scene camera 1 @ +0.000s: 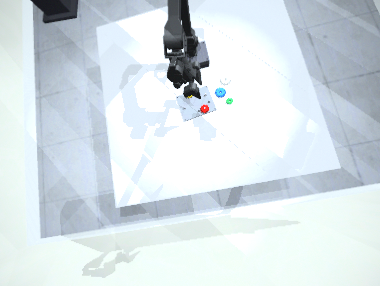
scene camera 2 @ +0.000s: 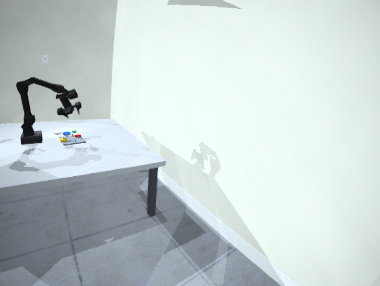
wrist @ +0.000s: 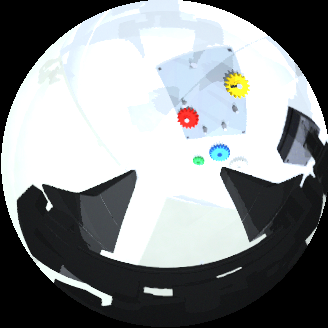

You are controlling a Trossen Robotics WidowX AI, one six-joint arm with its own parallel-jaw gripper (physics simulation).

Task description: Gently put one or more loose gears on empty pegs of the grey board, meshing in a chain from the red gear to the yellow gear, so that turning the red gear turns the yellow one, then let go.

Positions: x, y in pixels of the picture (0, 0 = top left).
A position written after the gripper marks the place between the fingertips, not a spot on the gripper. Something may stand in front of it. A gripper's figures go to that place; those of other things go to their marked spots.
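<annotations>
Grey board (wrist: 203, 88), 23 cm from the lens. Gripper (wrist: 179, 172), 10 cm from the lens.
</annotations>
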